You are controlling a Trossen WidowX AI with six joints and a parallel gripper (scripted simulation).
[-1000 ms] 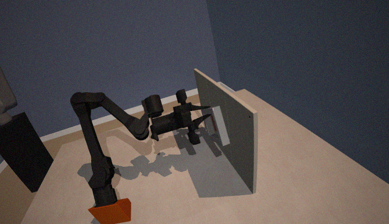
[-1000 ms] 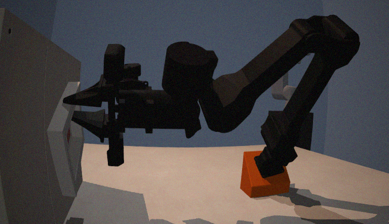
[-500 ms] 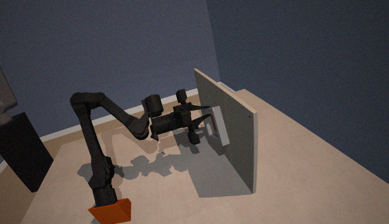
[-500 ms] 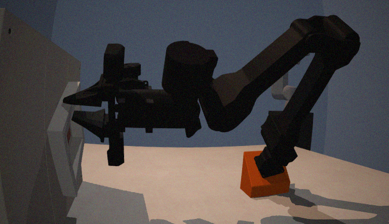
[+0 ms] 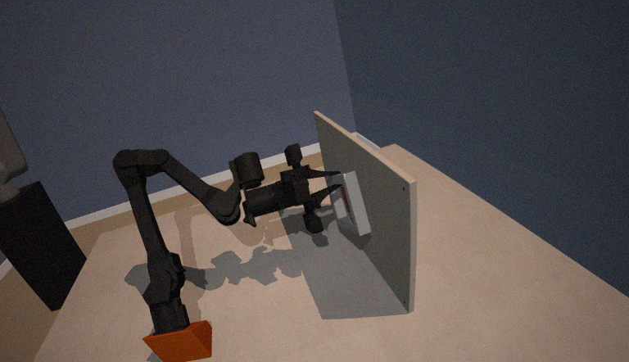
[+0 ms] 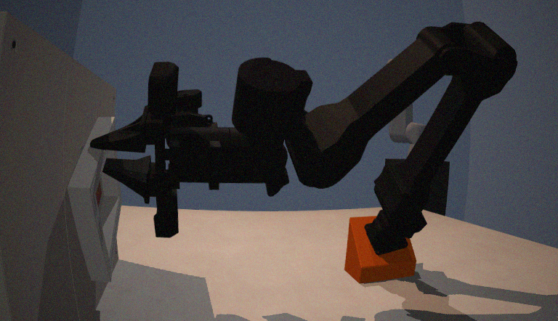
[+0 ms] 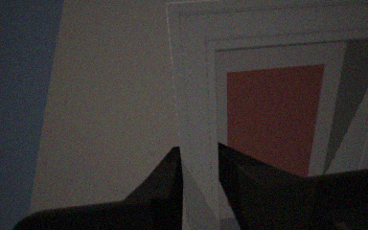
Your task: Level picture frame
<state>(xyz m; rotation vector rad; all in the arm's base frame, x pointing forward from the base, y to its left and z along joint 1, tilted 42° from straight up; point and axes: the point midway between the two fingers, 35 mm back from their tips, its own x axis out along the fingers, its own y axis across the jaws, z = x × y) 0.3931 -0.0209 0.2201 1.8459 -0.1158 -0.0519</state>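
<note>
My gripper tip is now 2 cm to the left of the picture frame and 5 cm above it. Also, from my gripper tip: grey wall panel 2 cm ahead, 2 cm to the right, 5 cm below.
</note>
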